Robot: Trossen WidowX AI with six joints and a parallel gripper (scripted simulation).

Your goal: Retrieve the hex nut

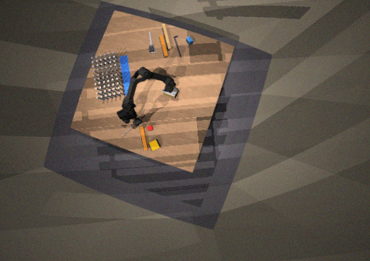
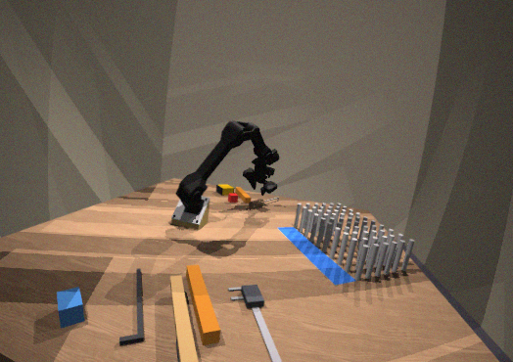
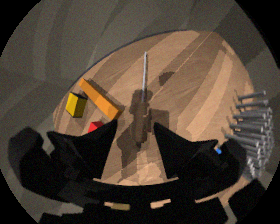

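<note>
The tan-handled hook tool is 4 cm ahead of my gripper tip, 9 cm to the left of it and 7 cm below it. The rest, counted from my gripper tip: yellow block: 23 cm behind, 15 cm to the left, 6 cm below; red cube: 14 cm behind, 2 cm to the left, 6 cm below; blue taped strip: 27 cm ahead, 38 cm to the right, 8 cm below.
</note>
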